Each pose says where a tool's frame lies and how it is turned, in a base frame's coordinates. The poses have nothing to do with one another.
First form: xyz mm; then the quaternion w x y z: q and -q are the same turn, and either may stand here.
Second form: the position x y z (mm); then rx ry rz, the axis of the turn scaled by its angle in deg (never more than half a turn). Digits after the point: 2 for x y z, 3 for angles.
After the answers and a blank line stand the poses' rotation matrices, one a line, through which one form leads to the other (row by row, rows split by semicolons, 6 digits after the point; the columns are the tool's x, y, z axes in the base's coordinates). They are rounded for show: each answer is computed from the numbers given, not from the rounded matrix.
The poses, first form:
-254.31 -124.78 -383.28 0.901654 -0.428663 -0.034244 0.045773
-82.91 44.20 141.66 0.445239 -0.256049 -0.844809 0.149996
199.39 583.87 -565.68 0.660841 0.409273 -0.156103 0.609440
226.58 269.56 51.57 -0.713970 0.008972 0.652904 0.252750
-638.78 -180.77 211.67 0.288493 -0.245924 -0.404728 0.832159
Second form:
-254.31 -124.78 -383.28 -50.798 -4.058 5.424
-82.91 44.20 141.66 -36.352 -119.939 21.295
199.39 583.87 -565.68 53.044 -20.232 78.986
226.58 269.56 51.57 -1.139 -82.881 -32.085
-638.78 -180.77 211.67 -37.619 -61.911 127.294

0.993464 -0.053185 -0.100995; 0.111901 0.628306 0.769877; 0.022510 -0.776147 0.630151
-0.472402 0.299057 -0.829097; 0.566193 0.823880 -0.025430; 0.675471 -0.481442 -0.558527
0.208430 -0.933263 0.292536; 0.677708 -0.077842 -0.731199; 0.705173 0.350658 0.616255
0.019667 0.372628 -0.927773; -0.349196 0.872074 0.342854; 0.936843 0.317232 0.147272
-0.712586 -0.281079 -0.642818; 0.679209 -0.505934 -0.531701; -0.175773 -0.815491 0.551433

